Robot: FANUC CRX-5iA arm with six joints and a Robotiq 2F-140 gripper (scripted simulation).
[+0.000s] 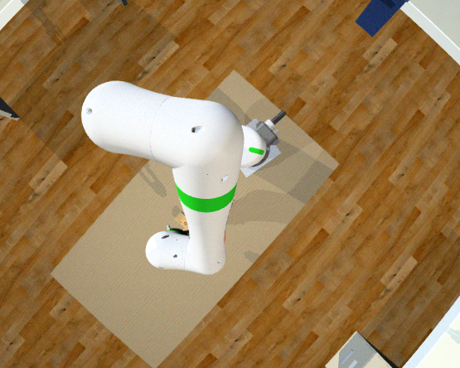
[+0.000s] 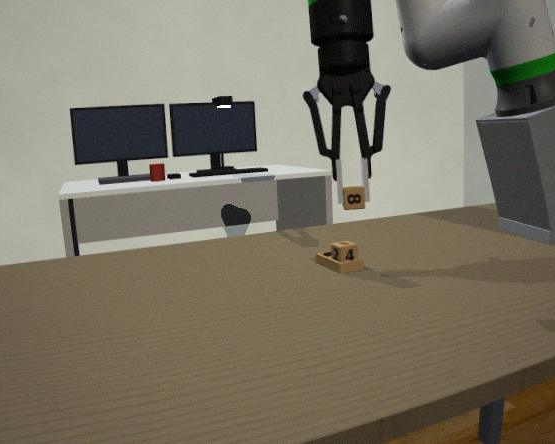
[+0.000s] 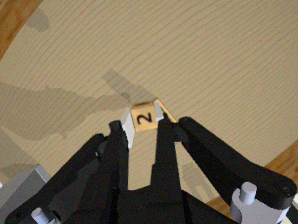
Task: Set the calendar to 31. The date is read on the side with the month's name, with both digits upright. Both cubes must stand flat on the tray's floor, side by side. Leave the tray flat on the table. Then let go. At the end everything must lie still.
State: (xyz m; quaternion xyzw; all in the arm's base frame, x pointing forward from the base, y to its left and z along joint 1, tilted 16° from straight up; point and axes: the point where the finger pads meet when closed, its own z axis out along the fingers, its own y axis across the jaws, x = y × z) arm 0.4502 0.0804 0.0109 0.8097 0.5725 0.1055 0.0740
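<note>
The small wooden tray is 140 mm below my hand and 50 mm to the right of it. The rest, counted from my hand: wooden number cube: 30 mm below.
</note>
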